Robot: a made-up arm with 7 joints.
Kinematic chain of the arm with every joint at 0, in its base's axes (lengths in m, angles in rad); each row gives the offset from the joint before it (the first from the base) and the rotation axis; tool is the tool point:
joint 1: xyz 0 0 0 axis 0 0.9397 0.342
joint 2: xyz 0 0 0 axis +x
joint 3: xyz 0 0 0 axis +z
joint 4: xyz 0.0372 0 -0.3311 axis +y
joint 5: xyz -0.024 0 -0.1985 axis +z
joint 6: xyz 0 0 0 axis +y
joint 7: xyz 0 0 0 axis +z
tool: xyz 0 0 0
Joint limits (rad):
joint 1: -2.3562..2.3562
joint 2: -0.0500..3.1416
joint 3: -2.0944..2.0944
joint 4: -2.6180..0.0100
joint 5: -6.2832..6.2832
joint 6: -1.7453..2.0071
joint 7: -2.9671..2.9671
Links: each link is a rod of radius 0.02 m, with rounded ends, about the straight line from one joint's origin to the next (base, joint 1, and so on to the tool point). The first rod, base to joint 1, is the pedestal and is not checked.
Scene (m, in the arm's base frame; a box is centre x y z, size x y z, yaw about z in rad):
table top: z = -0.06
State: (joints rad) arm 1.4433 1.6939 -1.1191 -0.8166 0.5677 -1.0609 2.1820
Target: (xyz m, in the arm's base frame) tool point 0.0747 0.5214 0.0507
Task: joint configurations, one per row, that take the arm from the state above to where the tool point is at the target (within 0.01 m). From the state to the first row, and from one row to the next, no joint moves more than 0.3 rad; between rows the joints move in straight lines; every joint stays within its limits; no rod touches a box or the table.
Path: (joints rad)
1: 1.7308 1.9907 -0.8908 -0.6505 0.5677 -1.0609 2.1820
2: 2.0183 2.2874 -0.6625 -0.4845 0.5677 -1.0609 2.1820

